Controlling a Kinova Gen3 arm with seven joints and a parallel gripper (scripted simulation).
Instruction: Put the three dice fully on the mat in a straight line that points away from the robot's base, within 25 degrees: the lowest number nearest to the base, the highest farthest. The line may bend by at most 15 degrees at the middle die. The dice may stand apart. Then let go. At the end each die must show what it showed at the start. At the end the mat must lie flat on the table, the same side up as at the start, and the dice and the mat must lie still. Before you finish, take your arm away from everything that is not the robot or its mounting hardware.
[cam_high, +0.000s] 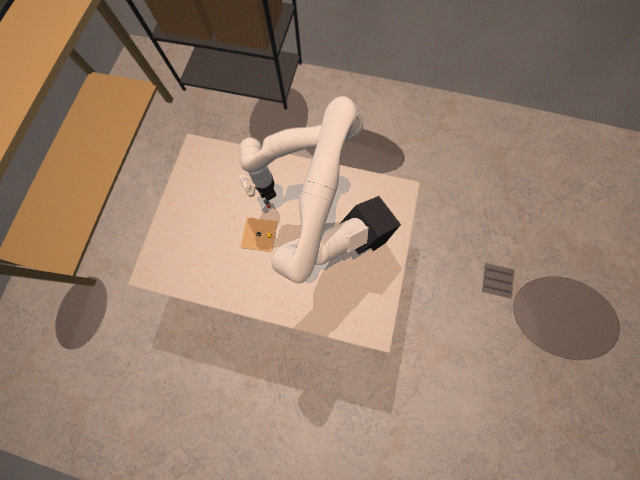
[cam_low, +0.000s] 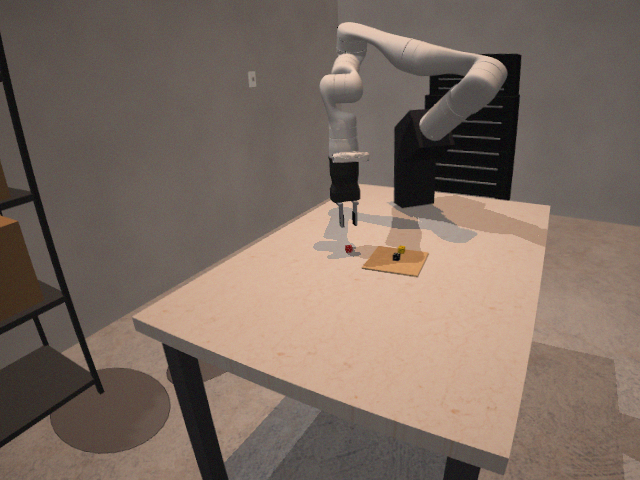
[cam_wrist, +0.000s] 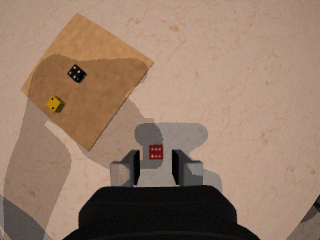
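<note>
My gripper is now 8 cm above the red die. The rest, counted from my hand: tan mat (5 cm behind, 13 cm to the left, 9 cm below); black die (5 cm behind, 13 cm to the left, 8 cm below); yellow die (9 cm behind, 11 cm to the left, 8 cm below).
</note>
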